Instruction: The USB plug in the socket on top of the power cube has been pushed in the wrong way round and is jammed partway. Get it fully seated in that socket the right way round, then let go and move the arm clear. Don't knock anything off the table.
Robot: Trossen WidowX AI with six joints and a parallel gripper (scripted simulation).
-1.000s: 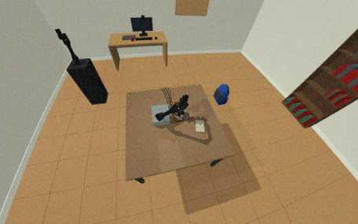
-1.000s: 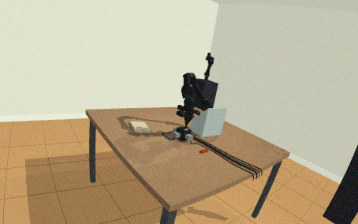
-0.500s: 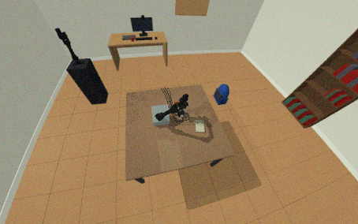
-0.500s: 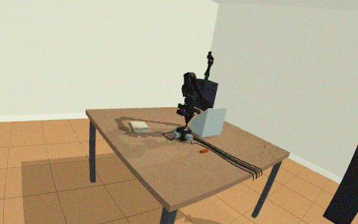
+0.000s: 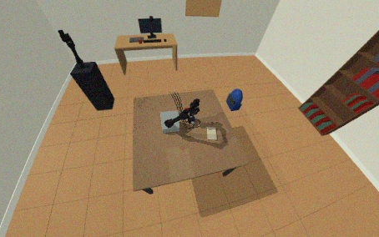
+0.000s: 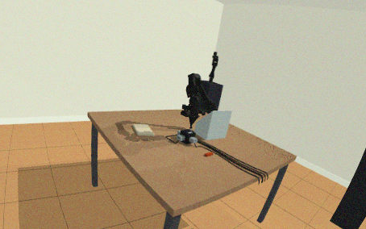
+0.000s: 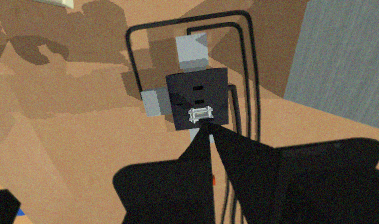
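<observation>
Right now my gripper tip is 10 mm to the right of the socket and 60 mm above it. From my gripper tip the other things lie so: small piece (20 mm behind, 220 mm to the left, 130 mm below); then pad (230 mm ahead, 250 mm to the right, 120 mm below).
</observation>
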